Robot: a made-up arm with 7 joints.
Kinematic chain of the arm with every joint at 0, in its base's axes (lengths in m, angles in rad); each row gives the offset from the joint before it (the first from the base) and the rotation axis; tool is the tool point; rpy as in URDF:
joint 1: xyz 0 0 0.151 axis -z
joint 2: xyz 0 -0.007 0.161 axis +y
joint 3: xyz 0 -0.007 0.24 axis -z
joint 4: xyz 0 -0.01 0.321 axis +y
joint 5: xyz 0 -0.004 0.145 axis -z
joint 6: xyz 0 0 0.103 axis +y
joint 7: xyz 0 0 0.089 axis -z
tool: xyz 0 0 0 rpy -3.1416 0 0
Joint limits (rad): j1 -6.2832..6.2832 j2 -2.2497..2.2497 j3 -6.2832..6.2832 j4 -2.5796..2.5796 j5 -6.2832..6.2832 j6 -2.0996..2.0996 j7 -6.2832..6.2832
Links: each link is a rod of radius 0.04 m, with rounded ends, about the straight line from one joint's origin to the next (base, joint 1, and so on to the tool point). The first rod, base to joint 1, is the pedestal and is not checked.
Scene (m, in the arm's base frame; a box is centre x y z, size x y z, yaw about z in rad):
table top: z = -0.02
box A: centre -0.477 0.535 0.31 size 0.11 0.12 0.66 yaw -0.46
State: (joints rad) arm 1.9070 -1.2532 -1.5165 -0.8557 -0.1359 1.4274 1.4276
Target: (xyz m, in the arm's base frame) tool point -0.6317 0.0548 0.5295
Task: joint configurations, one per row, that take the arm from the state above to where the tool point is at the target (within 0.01 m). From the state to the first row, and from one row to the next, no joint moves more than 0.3 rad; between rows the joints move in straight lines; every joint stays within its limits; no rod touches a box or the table.
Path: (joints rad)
1: 1.8210 -1.0050 -1.3343 -0.9663 -0.0991 1.5532 1.4805
2: 1.7351 -0.7568 -1.1522 -1.0769 -0.0623 1.6789 1.5333
3: 1.6491 -0.5086 -0.9700 -1.1875 -0.0255 1.8047 1.5862
4: 1.5631 -0.2604 -0.7879 -1.2981 0.0114 1.9304 1.6391
5: 1.3176 -0.4934 -0.9797 -1.4060 -0.0320 1.7566 1.5862
6: 1.0721 -0.7264 -1.1714 -1.5139 -0.0753 1.5827 1.5333
7: 0.8266 -0.9594 -1.3632 -1.6219 -0.1186 1.4088 1.4805
8: 0.5810 -1.1924 -1.5550 -1.7298 -0.1620 1.2349 1.4276

